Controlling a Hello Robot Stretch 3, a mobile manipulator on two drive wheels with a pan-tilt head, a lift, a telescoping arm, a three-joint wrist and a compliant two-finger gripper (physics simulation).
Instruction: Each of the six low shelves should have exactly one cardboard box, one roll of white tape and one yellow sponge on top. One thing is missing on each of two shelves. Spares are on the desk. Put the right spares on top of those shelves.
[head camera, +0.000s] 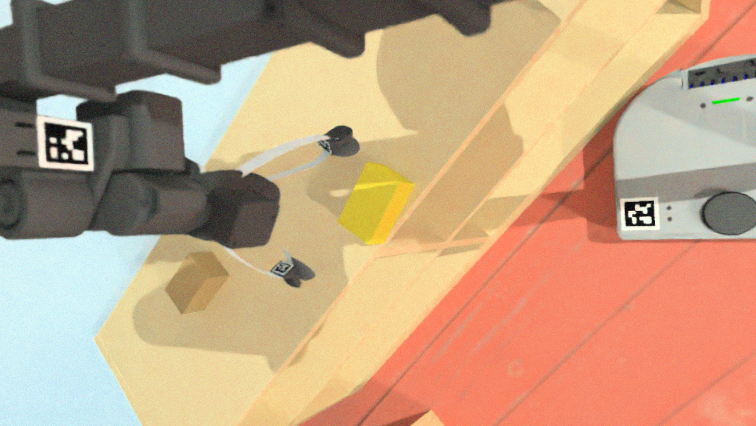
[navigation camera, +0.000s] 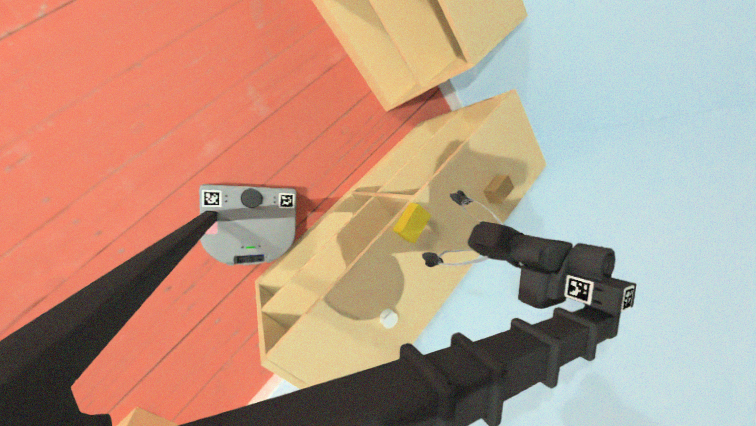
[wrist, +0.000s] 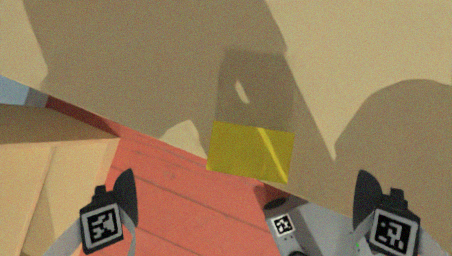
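Note:
A yellow sponge (head camera: 367, 206) (navigation camera: 411, 222) (wrist: 250, 150) rests near the front edge of a low wooden shelf's top (head camera: 317, 95) (navigation camera: 338, 343) (wrist: 400, 40). A brown cardboard box (head camera: 193, 283) (navigation camera: 498, 188) stands on the same top, towards one end. A roll of white tape (navigation camera: 388, 318) stands towards the other end in the navigation view. My gripper (head camera: 319, 206) (navigation camera: 447, 228) (wrist: 242, 190) is open and empty, its fingers wide apart. It hangs above the shelf top, back from the sponge and apart from it. The desk and its spares do not show.
My grey wheeled base (head camera: 656, 137) (navigation camera: 248, 227) is on the red plank floor (head camera: 529, 317) (navigation camera: 158, 105) in front of the shelf. Another low shelf (navigation camera: 423, 42) stands beyond a narrow gap. A pale blue wall (head camera: 42, 317) (navigation camera: 634, 132) runs behind. My arm (navigation camera: 449, 365) reaches over the tape's end.

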